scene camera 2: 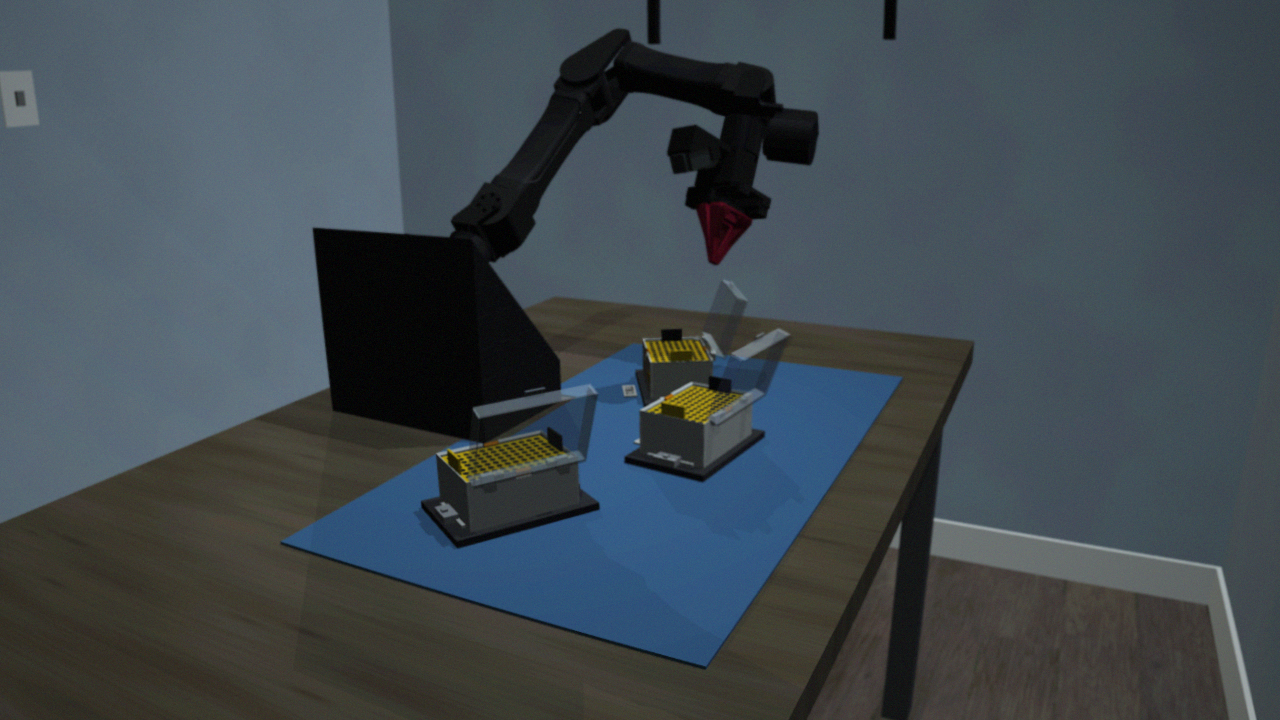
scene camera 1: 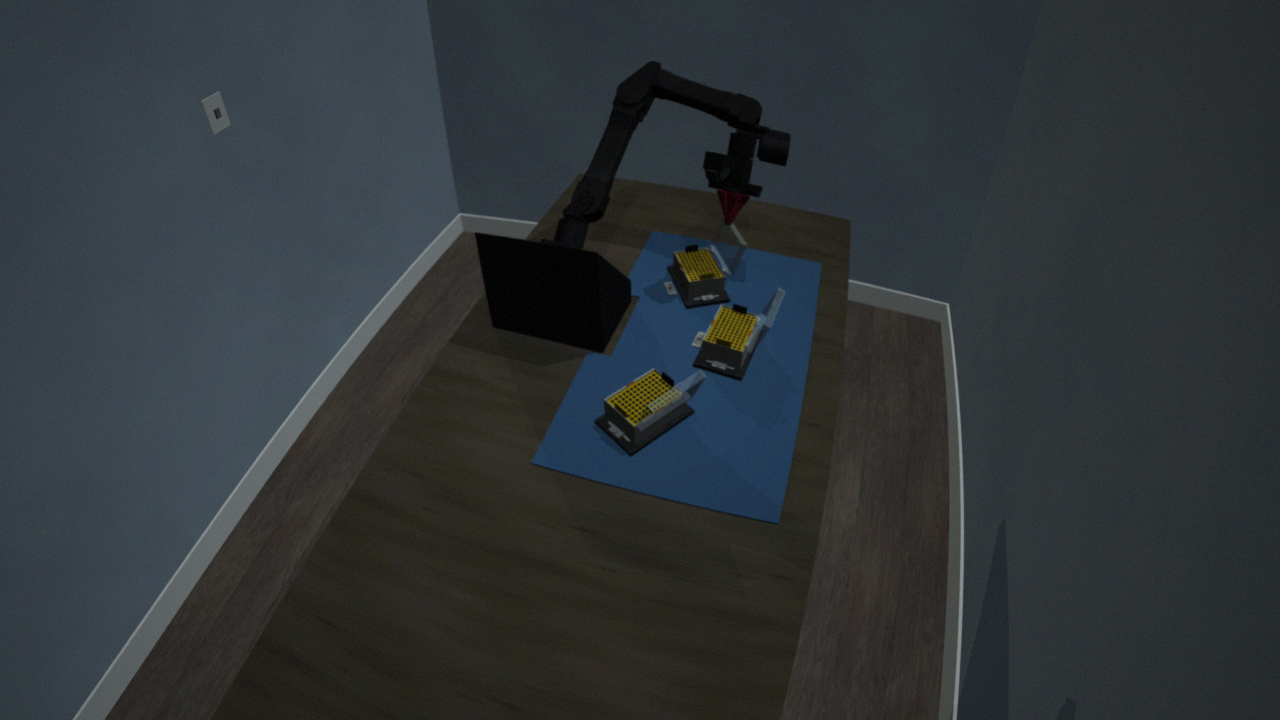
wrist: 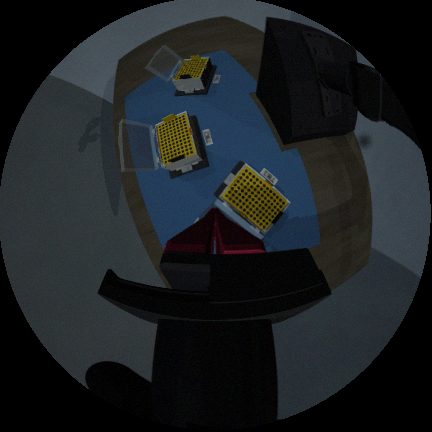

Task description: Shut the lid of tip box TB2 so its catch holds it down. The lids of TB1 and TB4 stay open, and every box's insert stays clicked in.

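Frame: origin at the arm's base, x right, y ahead, z up, level; millimetres.
Seen in the pictures: gripper, between the fingertips: (scene camera 2: 713,263) (scene camera 1: 727,225) (wrist: 214,212); arm's base, origin of its link: (scene camera 2: 447,289) (scene camera 1: 564,256) (wrist: 324,73).
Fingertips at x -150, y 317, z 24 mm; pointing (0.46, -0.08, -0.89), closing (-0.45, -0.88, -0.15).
Offsets run from my fingertips to a thing's top centre. "*": to the spot under its first point. Level surfaces: height alone.
The middle box @[dy +23, dx +178, dz -124 mm] (scene camera 1: 721,354) (scene camera 2: 671,436), apparently TB2, has its clear lid @[dy +100, dx +195, dz -36 mm] (scene camera 1: 771,311) (scene camera 2: 762,356) (wrist: 137,145) standing open. Its yellow insert @[dy +34, dx +180, dz -115 mm] (scene camera 1: 732,329) (scene camera 2: 696,404) (wrist: 177,139) sits level. TB1, seemingly the box nearest the arm's tip, has its insert @[dy -59, dx -21, dz -115 mm] (scene camera 1: 698,265) (wrist: 255,197) seated and its lid @[* dy -3, dx -79, dz -80 mm] (scene camera 2: 726,308) open. TB4, seemingly the third box, has its insert @[dy -102, dx +397, dz -115 mm] (scene camera 1: 642,396) (scene camera 2: 510,454) (wrist: 193,68) seated and its lid (scene camera 2: 586,425) (wrist: 164,62) open. My gripper (scene camera 1: 729,221) (scene camera 2: 714,260) (wrist: 214,212) is shut and empty, above TB1's raised lid.
The boxes stand on dark bases on a blue mat @[dz -190 mm] (scene camera 1: 716,474) (scene camera 2: 617,591) (wrist: 230,110) on the wooden table @[dz -193 mm] (scene camera 1: 501,573) (scene camera 2: 134,582). The black arm mount (scene camera 1: 554,291) (scene camera 2: 402,331) (wrist: 285,85) stands beside the mat. White tags lie near the boxes.
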